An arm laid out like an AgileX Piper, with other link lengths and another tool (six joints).
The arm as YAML. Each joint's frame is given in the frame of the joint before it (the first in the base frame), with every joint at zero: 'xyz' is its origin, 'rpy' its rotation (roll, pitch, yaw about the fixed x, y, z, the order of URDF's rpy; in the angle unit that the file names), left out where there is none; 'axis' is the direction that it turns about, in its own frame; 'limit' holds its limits. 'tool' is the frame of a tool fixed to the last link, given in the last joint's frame.
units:
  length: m
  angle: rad
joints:
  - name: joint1
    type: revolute
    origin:
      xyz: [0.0, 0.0, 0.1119]
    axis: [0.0, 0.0, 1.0]
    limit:
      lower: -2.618
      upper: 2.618
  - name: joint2
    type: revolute
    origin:
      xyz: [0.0, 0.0, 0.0]
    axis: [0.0, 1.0, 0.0]
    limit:
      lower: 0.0
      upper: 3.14
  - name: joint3
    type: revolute
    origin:
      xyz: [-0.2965, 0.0, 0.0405]
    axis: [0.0, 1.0, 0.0]
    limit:
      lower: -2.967
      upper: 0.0
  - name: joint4
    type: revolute
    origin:
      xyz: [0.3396, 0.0, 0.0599]
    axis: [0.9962, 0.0, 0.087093]
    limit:
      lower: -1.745
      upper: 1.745
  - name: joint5
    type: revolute
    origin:
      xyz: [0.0, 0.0, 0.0]
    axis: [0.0, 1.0, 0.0]
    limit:
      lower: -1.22
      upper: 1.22
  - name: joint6
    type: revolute
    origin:
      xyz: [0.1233, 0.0, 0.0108]
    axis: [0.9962, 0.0, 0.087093]
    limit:
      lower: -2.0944
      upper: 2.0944
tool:
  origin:
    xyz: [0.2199, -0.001, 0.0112]
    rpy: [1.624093, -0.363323, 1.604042]
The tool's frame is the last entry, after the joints.
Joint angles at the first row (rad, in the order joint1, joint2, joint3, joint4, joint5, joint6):
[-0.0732, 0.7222, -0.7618, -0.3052, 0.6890, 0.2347]
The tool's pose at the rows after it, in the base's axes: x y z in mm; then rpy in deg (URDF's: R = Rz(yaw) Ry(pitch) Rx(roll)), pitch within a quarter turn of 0, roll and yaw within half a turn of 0:
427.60 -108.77 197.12 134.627 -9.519 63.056
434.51 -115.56 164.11 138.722 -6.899 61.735
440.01 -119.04 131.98 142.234 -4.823 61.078
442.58 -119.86 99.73 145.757 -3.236 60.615
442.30 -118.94 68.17 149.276 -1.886 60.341
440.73 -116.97 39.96 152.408 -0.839 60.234
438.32 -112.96 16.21 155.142 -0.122 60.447
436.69 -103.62 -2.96 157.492 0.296 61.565
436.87 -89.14 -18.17 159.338 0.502 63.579
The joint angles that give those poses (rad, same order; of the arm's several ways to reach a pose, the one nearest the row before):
[-0.0732, 0.8263, -0.7866, -0.3439, 0.7180, 0.2675]
[-0.0732, 0.9203, -0.7991, -0.3708, 0.7239, 0.2847]
[-0.0733, 1.0042, -0.8031, -0.3882, 0.7173, 0.2981]
[-0.0733, 1.0820, -0.8044, -0.3948, 0.7102, 0.3086]
[-0.0733, 1.1545, -0.8047, -0.3934, 0.7043, 0.3137]
[-0.0733, 1.2191, -0.8048, -0.3882, 0.6970, 0.3159]
[-0.0716, 1.2726, -0.8050, -0.3764, 0.6904, 0.3108]
[-0.0613, 1.3149, -0.8054, -0.3563, 0.6843, 0.2931]
[-0.0400, 1.3490, -0.8057, -0.3349, 0.6759, 0.2699]

